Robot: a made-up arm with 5 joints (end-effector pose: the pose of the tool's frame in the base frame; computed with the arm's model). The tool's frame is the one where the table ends. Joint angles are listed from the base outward.
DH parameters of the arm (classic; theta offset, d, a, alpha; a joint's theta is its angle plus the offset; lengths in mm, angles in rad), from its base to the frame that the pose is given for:
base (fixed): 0.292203 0 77.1 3.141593
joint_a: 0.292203 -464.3 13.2 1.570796
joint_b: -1.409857 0 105.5 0
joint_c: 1.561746 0 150 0
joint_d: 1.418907 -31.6 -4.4 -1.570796
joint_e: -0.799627 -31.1 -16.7 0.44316
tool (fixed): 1.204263 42.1 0 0
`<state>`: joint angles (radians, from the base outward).
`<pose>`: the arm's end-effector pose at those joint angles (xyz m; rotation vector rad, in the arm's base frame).
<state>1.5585 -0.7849 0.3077 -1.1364 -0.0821</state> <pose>0.0416 -0.0433 0.5897 -1.6196 2.2058 0.1126</pose>
Working (the frame after each row of the table, in the pose's form):
after base (fixed): 0.0738 0.0222 0.0000 -3.1081 -0.4574 0.0000
after joint_a: 0.0740 0.0090 0.4643 -1.2150 1.2001 -1.2001
after joint_b: 0.0732 0.0706 0.5499 1.8645 0.6140 1.8719
after joint_c: 0.0750 -0.0715 0.5979 -1.4487 1.0268 -1.4359
after joint_d: 0.0433 -0.0675 0.5977 2.2134 -2.1864 0.0474
after joint_e: 0.0303 -0.0557 0.6283 -2.6014 0.9066 -0.2254

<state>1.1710 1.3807 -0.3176 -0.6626 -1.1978</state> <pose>0.0900 -0.1555 0.3423 -0.8327 -0.0101 1.2167</pose>
Working (the frame after each row of the table, in the pose's form):
after base (fixed): 0.0738 0.0222 0.0000 -3.1081 -0.4574 0.0000
after joint_a: 0.0790 0.0101 0.4643 -1.3722 0.9099 -0.9099
after joint_b: 0.1200 -0.0871 0.4674 -1.3886 0.8919 -0.9320
after joint_c: 0.1404 -0.1352 0.3268 -0.5795 1.4601 0.0345
after joint_d: 0.1119 -0.1491 0.3308 -1.1327 0.7511 1.7097
after joint_e: 0.1080 -0.1789 0.3123 -0.6367 -0.4490 0.0776

